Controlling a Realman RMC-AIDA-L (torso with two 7-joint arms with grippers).
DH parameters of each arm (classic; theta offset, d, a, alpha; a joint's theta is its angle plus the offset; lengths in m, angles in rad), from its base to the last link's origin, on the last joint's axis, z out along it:
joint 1: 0 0.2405 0 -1.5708
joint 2: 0 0 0 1.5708
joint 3: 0 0.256 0 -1.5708
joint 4: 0 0 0 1.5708
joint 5: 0 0.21 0 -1.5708
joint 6: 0 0 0 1.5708
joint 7: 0 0.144 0 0
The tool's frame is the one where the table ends.
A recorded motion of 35 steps. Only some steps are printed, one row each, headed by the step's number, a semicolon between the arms.
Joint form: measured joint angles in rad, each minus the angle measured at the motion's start. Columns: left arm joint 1, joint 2, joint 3, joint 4, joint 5, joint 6, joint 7; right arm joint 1, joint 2, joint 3, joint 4, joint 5, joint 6, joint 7.
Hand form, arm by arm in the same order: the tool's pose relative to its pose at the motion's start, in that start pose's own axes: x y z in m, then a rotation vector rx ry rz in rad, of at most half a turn. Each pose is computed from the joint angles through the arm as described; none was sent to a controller.
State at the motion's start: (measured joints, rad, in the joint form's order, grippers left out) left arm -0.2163 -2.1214 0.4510 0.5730 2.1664 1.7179 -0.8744; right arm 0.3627 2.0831 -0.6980 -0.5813 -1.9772 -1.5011 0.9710
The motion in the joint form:
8: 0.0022 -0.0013 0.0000 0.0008 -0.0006 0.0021 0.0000; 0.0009 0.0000 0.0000 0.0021 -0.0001 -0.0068 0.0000
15: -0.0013 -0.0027 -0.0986 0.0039 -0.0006 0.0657 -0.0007; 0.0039 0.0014 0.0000 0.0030 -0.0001 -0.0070 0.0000
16: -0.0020 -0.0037 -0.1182 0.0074 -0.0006 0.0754 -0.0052; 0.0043 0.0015 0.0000 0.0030 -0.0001 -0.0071 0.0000
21: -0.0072 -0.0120 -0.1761 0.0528 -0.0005 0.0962 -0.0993; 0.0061 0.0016 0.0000 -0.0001 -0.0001 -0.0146 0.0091
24: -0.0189 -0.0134 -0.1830 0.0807 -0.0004 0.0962 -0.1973; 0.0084 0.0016 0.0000 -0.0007 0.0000 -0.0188 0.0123
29: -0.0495 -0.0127 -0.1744 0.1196 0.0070 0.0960 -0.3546; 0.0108 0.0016 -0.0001 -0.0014 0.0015 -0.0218 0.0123
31: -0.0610 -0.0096 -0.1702 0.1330 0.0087 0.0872 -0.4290; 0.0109 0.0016 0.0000 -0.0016 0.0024 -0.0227 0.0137
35: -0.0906 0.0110 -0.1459 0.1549 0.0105 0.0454 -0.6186; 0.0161 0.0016 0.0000 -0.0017 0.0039 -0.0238 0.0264
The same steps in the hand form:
8: -0.0002 0.0009 -0.0001 -0.0003 0.0019 -0.0017; -0.0005 0.0010 0.0004 -0.0068 -0.0044 0.0012
15: 0.0080 -0.0004 -0.0086 0.0392 0.0812 -0.0126; -0.0014 0.0010 0.0017 -0.0093 -0.0066 0.0002
16: 0.0095 -0.0011 -0.0105 0.0499 0.0942 -0.0168; -0.0015 0.0010 0.0018 -0.0096 -0.0069 -0.0001
21: 0.0159 -0.0074 -0.0181 0.0910 0.1170 -0.0839; -0.0031 0.0010 0.0020 -0.0156 -0.0111 0.0047
24: 0.0207 -0.0132 -0.0194 0.0950 0.1140 -0.1534; -0.0042 0.0010 0.0024 -0.0198 -0.0141 0.0054
29: 0.0308 -0.0231 -0.0168 0.0750 0.0980 -0.2571; -0.0054 0.0007 0.0029 -0.0224 -0.0176 0.0028
31: 0.0341 -0.0283 -0.0167 0.0764 0.0877 -0.3106; -0.0057 0.0007 0.0029 -0.0225 -0.0189 0.0040
35: 0.0420 -0.0450 -0.0177 0.0952 0.0498 -0.4455; -0.0075 -0.0003 0.0040 -0.0250 -0.0221 0.0123

